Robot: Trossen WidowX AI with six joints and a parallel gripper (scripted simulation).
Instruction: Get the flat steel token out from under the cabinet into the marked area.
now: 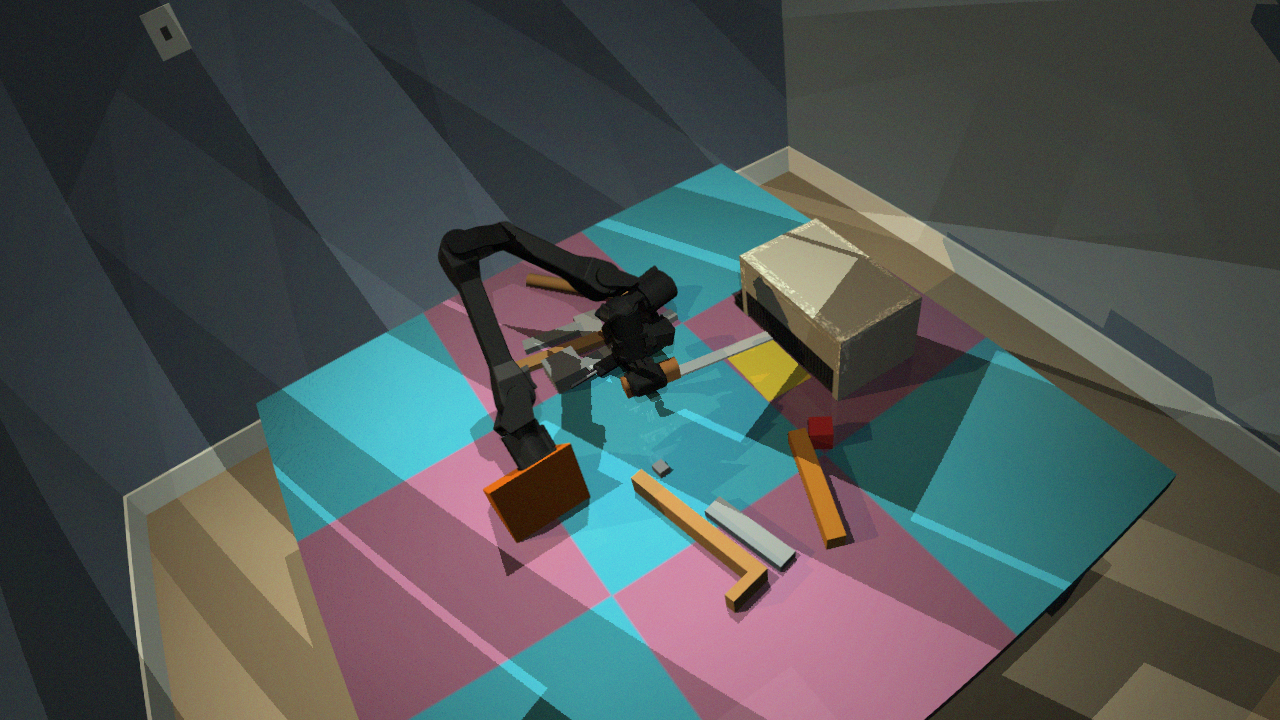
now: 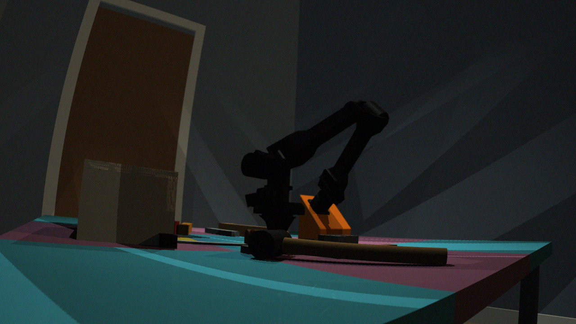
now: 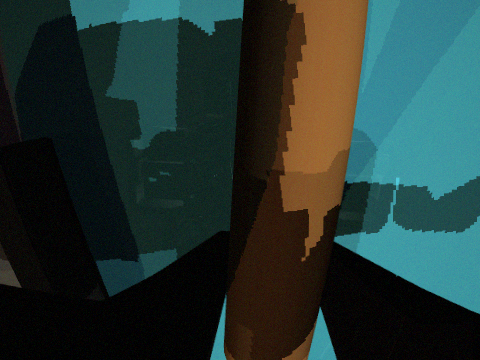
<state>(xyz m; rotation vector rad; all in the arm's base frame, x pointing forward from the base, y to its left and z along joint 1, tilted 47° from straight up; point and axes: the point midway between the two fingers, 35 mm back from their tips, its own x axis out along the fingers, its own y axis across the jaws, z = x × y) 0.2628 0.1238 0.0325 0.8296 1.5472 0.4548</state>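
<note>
My gripper tip is now 40 mm past the screwdriver and 80 mm to the right of it. The rest, counted from my gripper tip: long wooden stick 50 mm behind, 180 mm to the left; small grey cube 80 mm behind, 180 mm to the right; grey block 90 mm behind, 130 mm to the left, 10 mm above.
</note>
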